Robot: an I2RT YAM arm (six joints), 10 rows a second.
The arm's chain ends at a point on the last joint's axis. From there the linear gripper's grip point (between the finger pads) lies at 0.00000 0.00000 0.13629 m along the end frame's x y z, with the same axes.
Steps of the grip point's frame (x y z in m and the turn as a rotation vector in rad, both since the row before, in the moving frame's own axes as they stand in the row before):
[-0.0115 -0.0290 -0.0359 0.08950 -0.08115 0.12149]
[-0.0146 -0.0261 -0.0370 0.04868 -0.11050 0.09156]
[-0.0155 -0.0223 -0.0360 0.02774 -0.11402 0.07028]
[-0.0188 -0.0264 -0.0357 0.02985 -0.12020 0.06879]
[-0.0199 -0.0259 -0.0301 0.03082 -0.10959 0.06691]
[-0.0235 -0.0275 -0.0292 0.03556 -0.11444 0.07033]
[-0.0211 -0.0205 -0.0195 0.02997 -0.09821 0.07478]
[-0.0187 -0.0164 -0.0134 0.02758 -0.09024 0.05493]
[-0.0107 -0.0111 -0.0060 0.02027 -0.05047 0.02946]
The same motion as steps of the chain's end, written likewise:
[-0.0012 -0.0162 -0.0349 0.08950 -0.08115 0.12149]
[0.0001 -0.0188 -0.0360 0.04868 -0.11050 0.09156]
[-0.0001 -0.0180 -0.0351 0.02774 -0.11402 0.07028]
[-0.0026 -0.0218 -0.0347 0.02985 -0.12020 0.06879]
[-0.0051 -0.0212 -0.0292 0.03082 -0.10959 0.06691]
[-0.0081 -0.0221 -0.0282 0.03556 -0.11444 0.07033]
[-0.0079 -0.0159 -0.0188 0.02997 -0.09821 0.07478]
[-0.0065 -0.0123 -0.0128 0.02758 -0.09024 0.05493]
[-0.0039 -0.0082 -0.0058 0.02027 -0.05047 0.02946]

